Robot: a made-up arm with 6 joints. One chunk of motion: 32 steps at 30 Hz.
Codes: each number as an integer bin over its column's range. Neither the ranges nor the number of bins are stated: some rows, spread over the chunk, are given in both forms.
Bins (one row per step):
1: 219 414 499 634 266 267
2: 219 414 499 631 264 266
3: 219 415 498 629 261 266
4: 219 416 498 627 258 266
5: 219 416 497 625 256 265
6: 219 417 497 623 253 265
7: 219 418 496 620 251 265
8: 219 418 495 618 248 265
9: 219 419 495 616 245 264
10: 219 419 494 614 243 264
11: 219 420 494 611 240 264
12: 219 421 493 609 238 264
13: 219 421 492 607 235 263
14: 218 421 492 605 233 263
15: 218 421 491 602 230 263
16: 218 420 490 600 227 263
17: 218 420 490 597 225 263
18: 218 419 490 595 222 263
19: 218 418 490 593 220 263
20: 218 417 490 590 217 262
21: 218 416 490 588 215 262
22: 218 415 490 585 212 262
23: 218 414 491 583 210 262
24: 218 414 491 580 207 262
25: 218 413 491 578 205 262
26: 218 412 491 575 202 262
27: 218 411 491 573 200 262
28: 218 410 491 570 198 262
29: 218 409 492 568 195 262
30: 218 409 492 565 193 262
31: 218 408 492 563 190 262
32: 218 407 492 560 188 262
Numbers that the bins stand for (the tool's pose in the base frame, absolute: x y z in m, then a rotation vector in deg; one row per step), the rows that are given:
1: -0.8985 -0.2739 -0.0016 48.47 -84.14 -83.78
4: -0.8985 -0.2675 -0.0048 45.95 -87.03 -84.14
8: -0.8985 -0.2611 -0.0144 42.70 -90.63 -84.50
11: -0.8985 -0.2547 -0.0176 40.18 -93.51 -84.86
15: -0.9017 -0.2515 -0.0272 36.94 -97.12 -85.23
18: -0.9017 -0.2579 -0.0304 34.41 -100.00 -85.23
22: -0.9017 -0.2707 -0.0304 30.81 -103.60 -85.59
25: -0.9017 -0.2771 -0.0272 28.29 -106.13 -85.59
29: -0.9017 -0.2899 -0.0240 24.68 -109.73 -85.59
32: -0.9017 -0.2963 -0.0240 21.80 -112.25 -85.59
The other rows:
2: -0.8985 -0.2739 -0.0016 47.39 -84.86 -84.14
3: -0.8985 -0.2707 -0.0048 46.67 -85.95 -84.14
5: -0.8985 -0.2675 -0.0080 45.23 -87.75 -84.50
6: -0.8985 -0.2643 -0.0080 44.50 -88.83 -84.50
7: -0.8985 -0.2611 -0.0112 43.42 -89.55 -84.50
9: -0.8985 -0.2579 -0.0144 41.98 -91.71 -84.86
10: -0.8985 -0.2579 -0.0176 41.26 -92.43 -84.86
12: -0.8985 -0.2515 -0.0208 39.46 -94.23 -84.86
13: -0.8985 -0.2515 -0.0240 38.74 -95.32 -85.23
14: -0.9017 -0.2515 -0.0240 38.02 -96.04 -85.23
16: -0.9017 -0.2547 -0.0304 36.22 -98.20 -85.23
17: -0.9017 -0.2547 -0.0304 35.14 -98.92 -85.23
19: -0.9017 -0.2611 -0.0304 33.69 -100.72 -85.23
20: -0.9017 -0.2643 -0.0304 32.61 -101.80 -85.59
21: -0.9017 -0.2675 -0.0304 31.89 -102.52 -85.59
23: -0.9017 -0.2739 -0.0272 30.09 -104.32 -85.59
24: -0.9017 -0.2739 -0.0272 29.01 -105.41 -85.59
26: -0.9017 -0.2803 -0.0272 27.21 -107.21 -85.59
27: -0.9017 -0.2835 -0.0272 26.49 -107.93 -85.59
28: -0.9017 -0.2867 -0.0272 25.41 -108.65 -85.59
30: -0.9017 -0.2899 -0.0240 23.60 -110.45 -85.59
31: -0.9017 -0.2931 -0.0240 22.88 -111.53 -85.59

